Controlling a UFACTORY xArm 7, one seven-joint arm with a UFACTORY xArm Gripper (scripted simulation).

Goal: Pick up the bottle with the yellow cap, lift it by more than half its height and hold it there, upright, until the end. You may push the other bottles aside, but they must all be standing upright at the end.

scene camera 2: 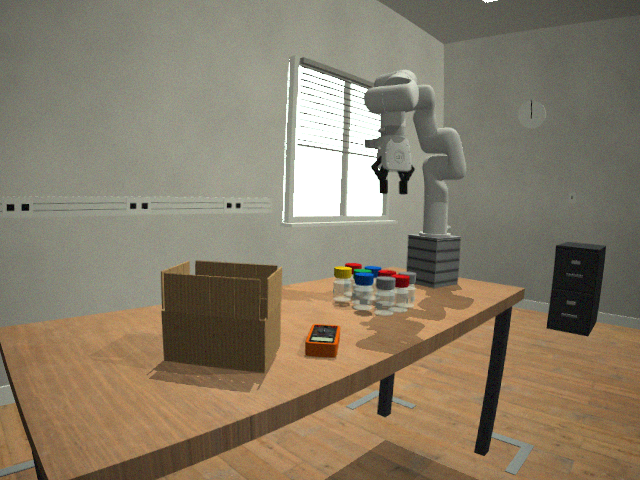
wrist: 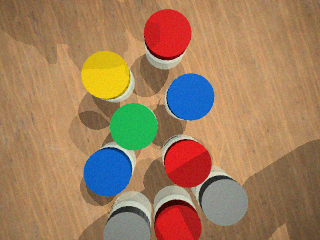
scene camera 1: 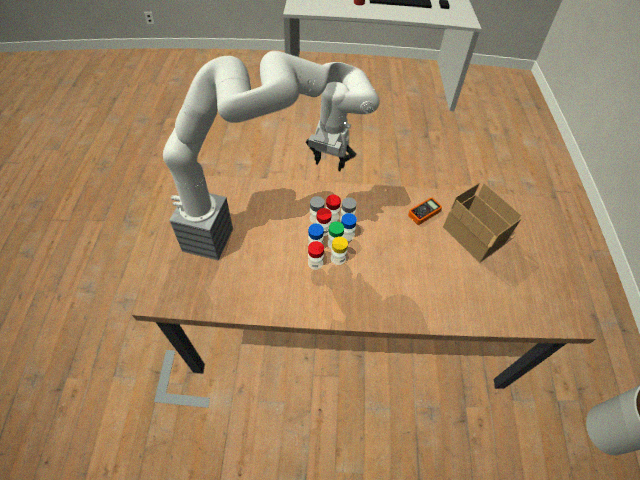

A cardboard box shows in scene camera 2 and in scene camera 1; in the wrist view it is out of frame. The same spot on the cardboard box: point(scene camera 2: 211, 321) is point(scene camera 1: 493, 213).
